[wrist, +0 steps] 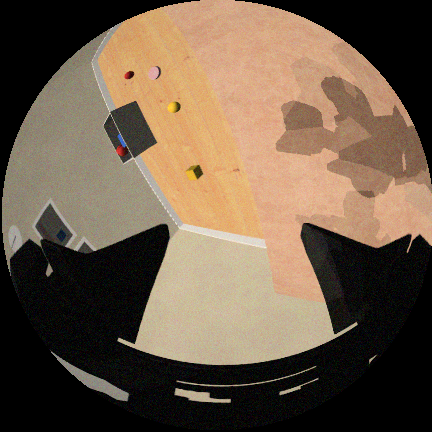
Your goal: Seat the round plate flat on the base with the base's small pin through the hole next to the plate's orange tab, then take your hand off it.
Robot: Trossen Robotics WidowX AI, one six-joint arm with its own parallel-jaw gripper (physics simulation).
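Frame: origin at the arm's base, x ahead, y left, z up, level; millimetres.
Where they show: gripper, fingertip midpoint: (237, 230).
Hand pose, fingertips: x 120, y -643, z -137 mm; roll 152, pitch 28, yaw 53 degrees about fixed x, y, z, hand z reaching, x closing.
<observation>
After its pixels a point has its place.
My gripper (237, 230) {y -643, x 120, z -137 mm} is open in the wrist view, its two dark fingers wide apart at the lower left and lower right, with no object between them. Pale wall and part of a pinkish surface show past the gap. The round plate with the orange tab and the base with the small pin do not show in this view.
A pinkish surface (235, 75) {y -639, x 10, z -274 mm} with dark shadows fills the upper right. Beyond it, a wood-grained strip (215, 200) bears a yellow cube (194, 172), a yellow ball (174, 107), a pink disc (154, 73), a small red object (129, 75) and a dark box (137, 127).
</observation>
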